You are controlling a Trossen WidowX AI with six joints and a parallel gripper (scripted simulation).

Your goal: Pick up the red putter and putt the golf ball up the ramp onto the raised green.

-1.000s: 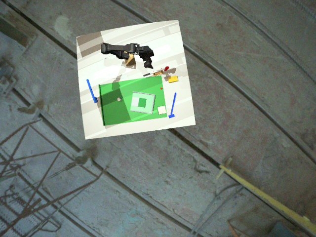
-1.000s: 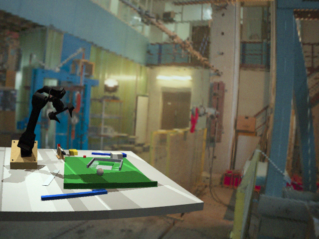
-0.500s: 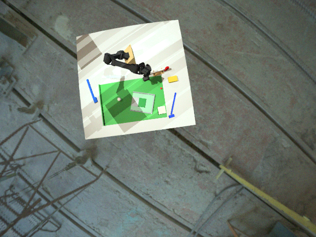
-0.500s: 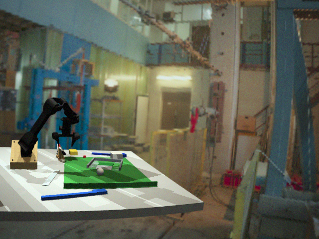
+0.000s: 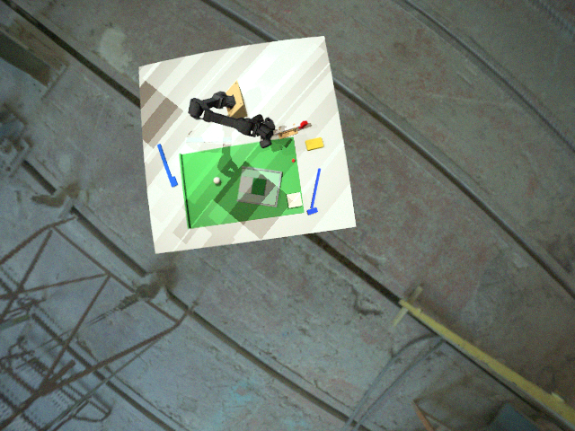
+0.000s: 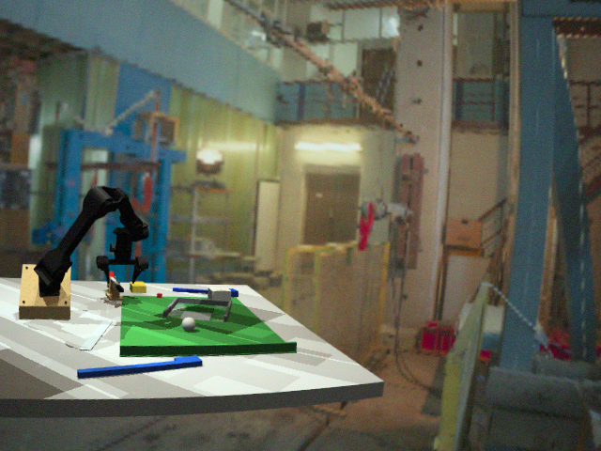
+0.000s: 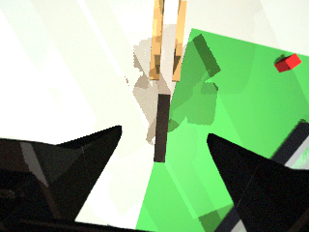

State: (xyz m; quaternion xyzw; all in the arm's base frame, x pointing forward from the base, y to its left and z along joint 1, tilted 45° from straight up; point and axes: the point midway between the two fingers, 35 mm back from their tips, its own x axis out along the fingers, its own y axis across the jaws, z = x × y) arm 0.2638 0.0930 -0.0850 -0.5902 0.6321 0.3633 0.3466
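Right now my gripper tip is 10 mm past the red putter, 110 mm to the right of it and 20 mm above it. The rest, counted from my gripper tip: yellow block: 120 mm ahead, 260 mm to the left, 70 mm below; then wooden stand: 130 mm to the left, 50 mm below; then small red marker: 180 mm ahead, 110 mm to the left, 70 mm below.
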